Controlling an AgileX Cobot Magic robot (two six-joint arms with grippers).
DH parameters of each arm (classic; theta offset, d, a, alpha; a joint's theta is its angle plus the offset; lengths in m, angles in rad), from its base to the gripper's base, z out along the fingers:
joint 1: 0 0.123 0 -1.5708
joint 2: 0.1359 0 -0.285 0
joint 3: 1.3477 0 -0.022 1.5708
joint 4: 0 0.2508 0 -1.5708
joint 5: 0 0 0.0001 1.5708
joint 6: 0 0.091 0 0
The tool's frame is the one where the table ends.
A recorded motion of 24 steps. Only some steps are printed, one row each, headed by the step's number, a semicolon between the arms.
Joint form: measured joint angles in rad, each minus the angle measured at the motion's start. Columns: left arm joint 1, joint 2, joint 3, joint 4, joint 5, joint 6; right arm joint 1, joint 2, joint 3, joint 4, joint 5, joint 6.
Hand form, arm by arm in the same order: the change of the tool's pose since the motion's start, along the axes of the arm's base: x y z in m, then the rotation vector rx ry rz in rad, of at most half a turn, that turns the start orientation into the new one. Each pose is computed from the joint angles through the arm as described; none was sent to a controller.
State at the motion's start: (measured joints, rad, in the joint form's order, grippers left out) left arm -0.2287 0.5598 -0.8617 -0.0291 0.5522 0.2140; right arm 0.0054 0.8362 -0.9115 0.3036 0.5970 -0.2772
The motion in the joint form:
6: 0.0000 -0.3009 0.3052 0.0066 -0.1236 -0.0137; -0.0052 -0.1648 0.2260 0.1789 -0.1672 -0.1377
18: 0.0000 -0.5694 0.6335 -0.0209 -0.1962 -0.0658; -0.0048 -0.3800 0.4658 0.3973 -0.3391 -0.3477
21: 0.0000 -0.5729 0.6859 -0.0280 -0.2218 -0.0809; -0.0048 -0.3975 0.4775 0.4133 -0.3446 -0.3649
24: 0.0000 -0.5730 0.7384 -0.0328 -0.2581 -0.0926; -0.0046 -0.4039 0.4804 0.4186 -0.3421 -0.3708
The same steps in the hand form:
6: -0.0414 0.0102 -0.0632 -0.0355 -0.1140 0.0069; -0.0295 0.0015 -0.0336 0.0583 -0.1187 0.0011
18: -0.0544 0.0125 -0.1494 -0.1151 -0.1075 0.0063; -0.0644 -0.0011 -0.0724 0.0792 -0.2765 -0.0300
21: -0.0501 0.0114 -0.1639 -0.1313 -0.0794 0.0087; -0.0673 -0.0012 -0.0740 0.0788 -0.2893 -0.0298
24: -0.0460 0.0104 -0.1778 -0.1438 -0.0598 0.0121; -0.0684 -0.0009 -0.0745 0.0786 -0.2918 -0.0267

